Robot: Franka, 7 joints.
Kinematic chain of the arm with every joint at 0, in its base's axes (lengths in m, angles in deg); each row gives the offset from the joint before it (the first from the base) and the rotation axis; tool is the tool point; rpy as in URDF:
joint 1: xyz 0 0 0.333 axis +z
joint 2: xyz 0 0 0 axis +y
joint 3: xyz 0 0 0.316 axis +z
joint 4: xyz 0.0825 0 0 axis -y
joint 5: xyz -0.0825 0 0.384 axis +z
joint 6: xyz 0 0 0 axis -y
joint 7: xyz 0.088 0 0 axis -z
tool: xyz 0 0 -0.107 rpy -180 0 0
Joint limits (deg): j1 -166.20..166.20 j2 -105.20..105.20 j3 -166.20..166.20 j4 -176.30..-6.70 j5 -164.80..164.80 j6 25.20..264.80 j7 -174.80..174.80
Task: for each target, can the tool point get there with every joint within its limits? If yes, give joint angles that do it. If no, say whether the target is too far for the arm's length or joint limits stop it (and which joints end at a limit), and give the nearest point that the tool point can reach.
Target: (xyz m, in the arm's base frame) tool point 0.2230 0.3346 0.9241
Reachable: yes | joints -73.57 -77.96 30.68 -92.64 -118.20 139.55 -43.39
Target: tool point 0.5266 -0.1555 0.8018
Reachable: yes | joints -83.42 -4.64 73.15 -84.47 86.95 183.81 129.48
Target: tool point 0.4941 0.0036 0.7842
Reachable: yes | joints 137.82 -86.35 -41.47 -77.48 16.62 86.10 42.10
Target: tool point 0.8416 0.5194 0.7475
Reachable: no: too far | nearest point 0.6733 0.4155 0.6646 | short by 0.214 m
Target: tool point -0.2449 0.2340 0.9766
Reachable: yes | joints -76.94 -69.12 -30.28 -88.11 -48.65 202.66 118.43
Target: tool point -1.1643 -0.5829 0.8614
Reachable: no: too far | nearest point -0.7108 -0.3559 0.6556 | short by 0.547 m
